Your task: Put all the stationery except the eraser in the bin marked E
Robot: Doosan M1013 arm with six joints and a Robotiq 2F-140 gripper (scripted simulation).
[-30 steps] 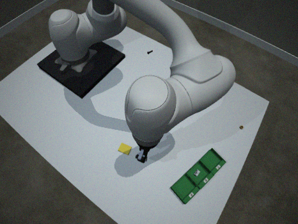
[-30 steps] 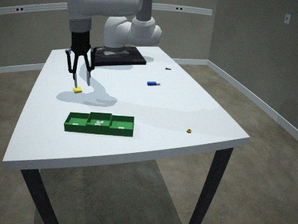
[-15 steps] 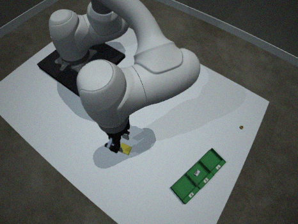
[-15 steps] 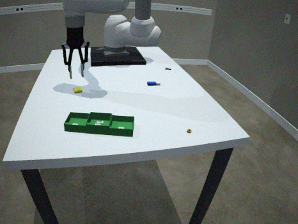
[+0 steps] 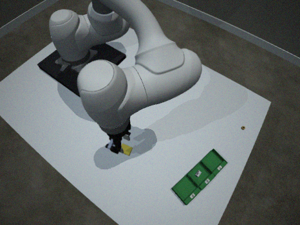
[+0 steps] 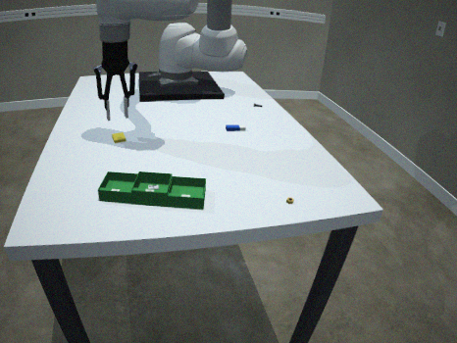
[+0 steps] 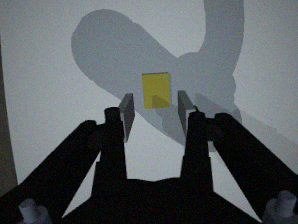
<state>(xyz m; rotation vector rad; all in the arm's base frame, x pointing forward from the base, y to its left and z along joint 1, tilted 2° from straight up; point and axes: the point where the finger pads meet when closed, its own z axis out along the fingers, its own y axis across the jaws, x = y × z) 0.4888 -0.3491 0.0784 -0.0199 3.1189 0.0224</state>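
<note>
Now: the flat yellow block 10 cm below my hand. Also, from my hand: green bin tray (34 cm ahead, 2 cm to the left, 8 cm below); then blue eraser (5 cm ahead, 40 cm to the left, 10 cm below); then white pencil sharpener (33 cm ahead, 3 cm to the left, 9 cm below).
</note>
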